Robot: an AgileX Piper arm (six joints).
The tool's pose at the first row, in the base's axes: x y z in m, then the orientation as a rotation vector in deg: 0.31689 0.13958 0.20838 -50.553 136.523 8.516
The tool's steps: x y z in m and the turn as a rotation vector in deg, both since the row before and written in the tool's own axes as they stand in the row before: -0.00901 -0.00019 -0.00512 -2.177 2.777 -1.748; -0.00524 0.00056 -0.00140 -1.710 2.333 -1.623; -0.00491 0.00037 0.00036 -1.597 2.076 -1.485; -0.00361 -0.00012 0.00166 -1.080 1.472 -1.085; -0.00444 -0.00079 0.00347 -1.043 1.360 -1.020; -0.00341 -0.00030 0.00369 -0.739 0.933 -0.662; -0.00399 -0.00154 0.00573 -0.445 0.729 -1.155; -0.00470 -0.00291 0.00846 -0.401 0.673 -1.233
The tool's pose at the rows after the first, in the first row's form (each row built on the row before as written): 0.31998 0.14297 0.21767 -54.409 138.494 9.323; 0.32220 0.14611 0.22154 -57.825 139.995 9.808; 0.32507 0.14958 0.22357 -60.983 141.268 10.325; 0.32791 0.15236 0.22372 -63.261 142.113 10.619; 0.33225 0.15583 0.22251 -65.421 142.867 10.944; 0.33557 0.15905 0.22052 -66.875 143.398 11.208; 0.34065 0.16247 0.21683 -68.748 143.372 11.076; 0.34780 0.16636 0.21084 -70.682 143.219 10.897
